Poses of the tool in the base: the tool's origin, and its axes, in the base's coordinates. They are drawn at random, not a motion.
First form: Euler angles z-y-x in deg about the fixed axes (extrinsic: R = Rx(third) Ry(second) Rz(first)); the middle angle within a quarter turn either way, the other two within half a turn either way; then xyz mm.
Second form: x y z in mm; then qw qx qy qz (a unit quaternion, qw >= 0). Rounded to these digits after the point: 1 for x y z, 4 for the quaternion.
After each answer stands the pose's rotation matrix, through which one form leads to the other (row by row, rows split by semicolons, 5 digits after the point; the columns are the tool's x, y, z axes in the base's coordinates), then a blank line. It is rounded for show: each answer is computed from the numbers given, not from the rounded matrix.
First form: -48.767 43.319 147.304 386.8 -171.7 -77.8
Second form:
386.8 -171.7 -77.8 0.3845 0.7694 0.4628 0.2146
0.47954 0.54714 0.68606; 0.87714 -0.27598 -0.39301; -0.02569 0.79024 -0.61226

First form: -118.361 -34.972 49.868 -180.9 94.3 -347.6
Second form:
-180.9 94.3 -347.6 0.3343 0.4400 0.2057 -0.8077
-0.38925 0.72108 -0.57318; -0.35902 -0.69181 -0.62651; -0.84829 -0.03809 0.52817

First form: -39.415 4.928 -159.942 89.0 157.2 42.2
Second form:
89.0 157.2 42.2 0.1495 -0.9287 -0.3247 -0.0985
0.76971 0.63259 0.08590; 0.57366 -0.74441 0.34170; 0.28010 -0.21373 -0.93587

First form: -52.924 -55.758 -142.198 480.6 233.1 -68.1
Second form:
480.6 233.1 -68.1 0.4535 -0.6812 -0.5083 0.2684
0.33923 0.44893 -0.82667; 0.93587 -0.07209 0.34489; 0.09524 -0.89065 -0.44460

